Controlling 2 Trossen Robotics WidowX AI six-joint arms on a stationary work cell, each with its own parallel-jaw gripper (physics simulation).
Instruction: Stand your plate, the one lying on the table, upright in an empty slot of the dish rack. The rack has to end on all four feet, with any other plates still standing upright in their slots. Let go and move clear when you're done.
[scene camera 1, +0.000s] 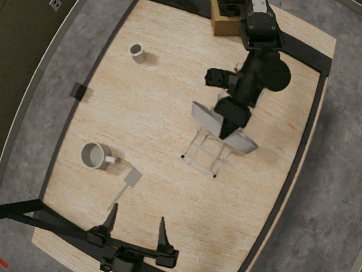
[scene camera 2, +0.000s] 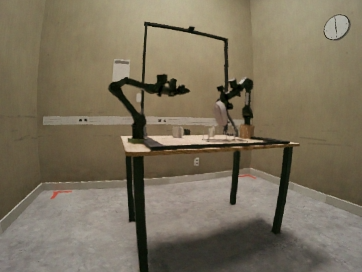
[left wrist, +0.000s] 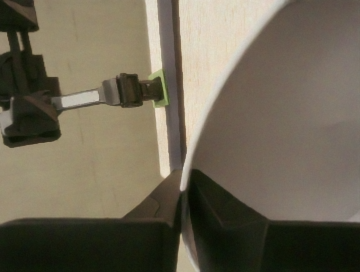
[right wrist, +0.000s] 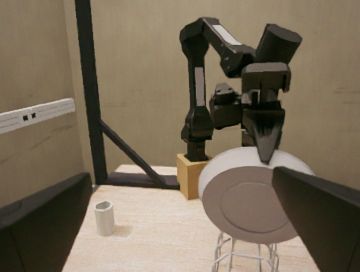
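Seen in the pictures: left gripper, fingertip midpoint: (scene camera 1: 221, 138) (scene camera 2: 216, 102) (left wrist: 185, 178) (right wrist: 264, 163); right gripper, fingertip midpoint: (scene camera 1: 139, 210) (scene camera 2: 186, 91) (left wrist: 7, 49) (right wrist: 183, 178); left arm's base at its link origin: (scene camera 1: 228, 8) (scene camera 2: 247, 124) (right wrist: 196, 157); right arm's base at its link origin: (scene camera 2: 137, 138) (left wrist: 157, 89).
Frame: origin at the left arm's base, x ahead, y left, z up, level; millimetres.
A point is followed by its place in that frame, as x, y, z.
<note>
The pale plate (scene camera 1: 242, 142) {429, -37, 150} (scene camera 2: 220, 112) {437, -34, 84} (left wrist: 280, 125) {396, -93, 105} (right wrist: 250, 205) {397, -83, 79} is held up on edge, clear of the table, over one end of the wire dish rack (scene camera 1: 198, 167) {480, -132, -112} (right wrist: 249, 256) {406, -82, -9}. My left gripper (scene camera 1: 224, 135) {418, -82, 155} (left wrist: 185, 178) {418, -82, 155} (right wrist: 264, 163) {418, -82, 155} is shut on the plate's upper rim. The plate's flat underside faces the right wrist view. The left arm hides part of the plate and the rack's far end in scene camera 1. The rack stands on the table; I see no other plate in it. My right gripper (scene camera 1: 139, 211) {551, -245, 225} (scene camera 2: 187, 90) {551, -245, 225} (right wrist: 183, 178) {551, -245, 225} is open and empty, away from the rack.
A grey mug (scene camera 1: 94, 155) {425, -454, -111} (scene camera 2: 177, 132) {458, -408, -76} and a flat grey spatula (scene camera 1: 132, 177) {496, -331, -116} lie to the left of the rack in scene camera 1. A small cup (scene camera 1: 137, 53) {98, -306, -115} (right wrist: 105, 218) {135, -296, -67} stands farther back. A wooden block (scene camera 1: 225, 25) {50, -16, -35} (right wrist: 190, 182) {50, -40, -57} is under the left arm's base.
</note>
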